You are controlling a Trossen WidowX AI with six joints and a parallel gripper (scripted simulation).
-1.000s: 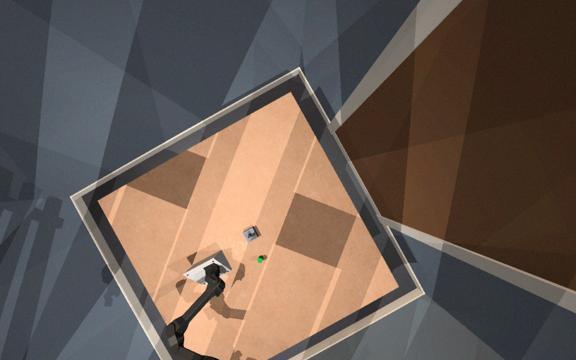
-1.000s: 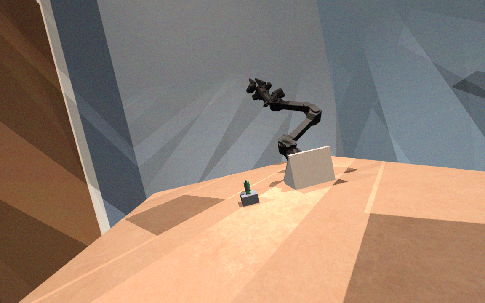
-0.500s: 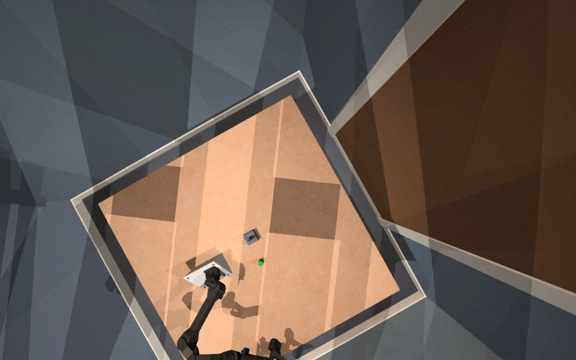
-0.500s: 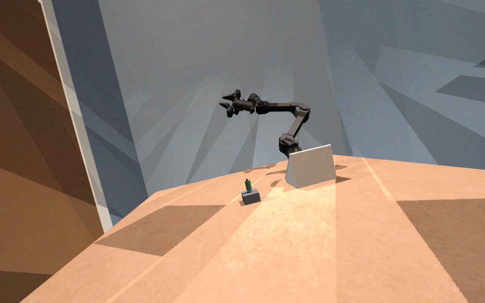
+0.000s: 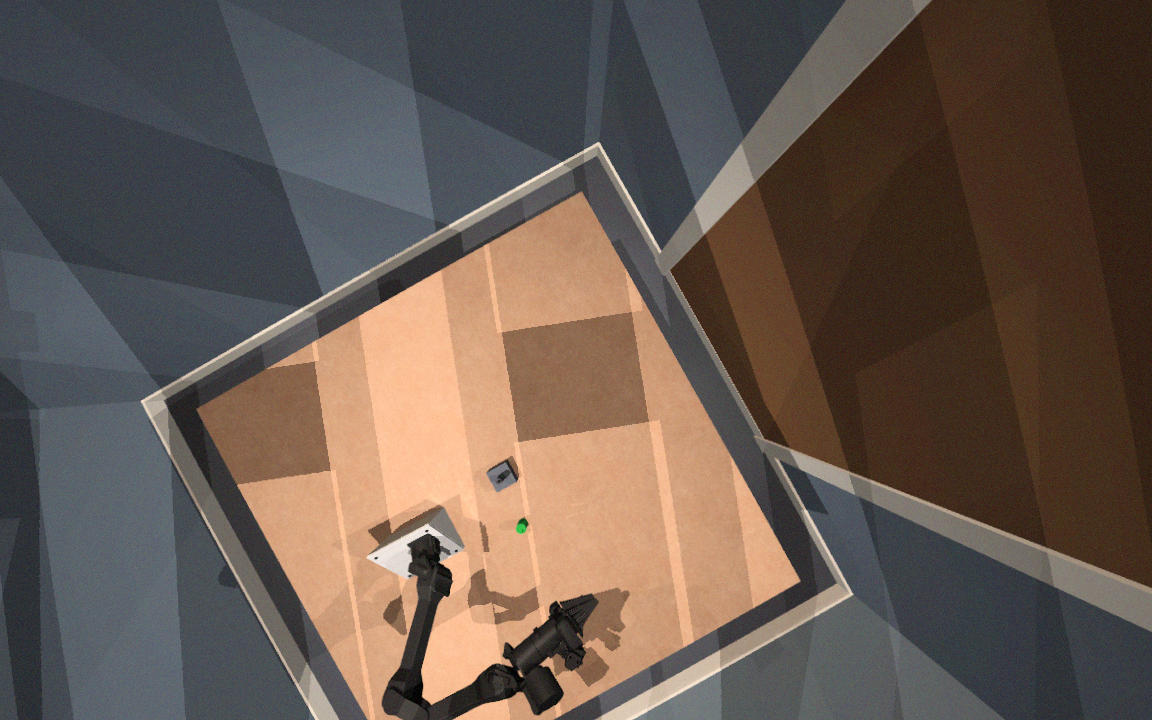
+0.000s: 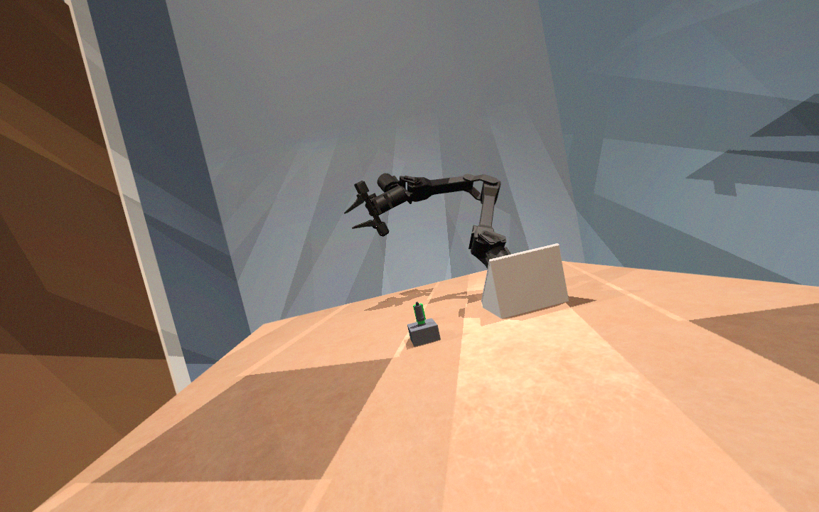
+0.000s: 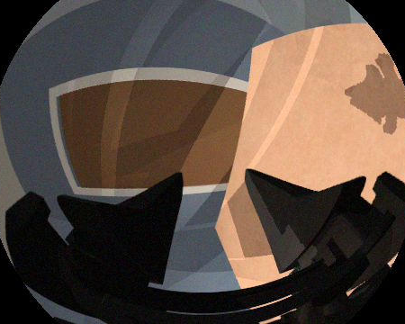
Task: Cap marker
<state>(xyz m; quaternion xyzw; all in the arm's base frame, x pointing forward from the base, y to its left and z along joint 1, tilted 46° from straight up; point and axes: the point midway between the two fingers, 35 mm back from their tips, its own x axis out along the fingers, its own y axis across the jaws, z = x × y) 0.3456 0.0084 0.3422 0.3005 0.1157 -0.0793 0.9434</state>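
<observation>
Right now the green cap is 310 mm below my gripper tip, 150 mm behind it and 140 mm to the left of it. Round my gripper tip: grey holder block 320 mm below, 290 mm to the left, 140 mm behind.
</observation>
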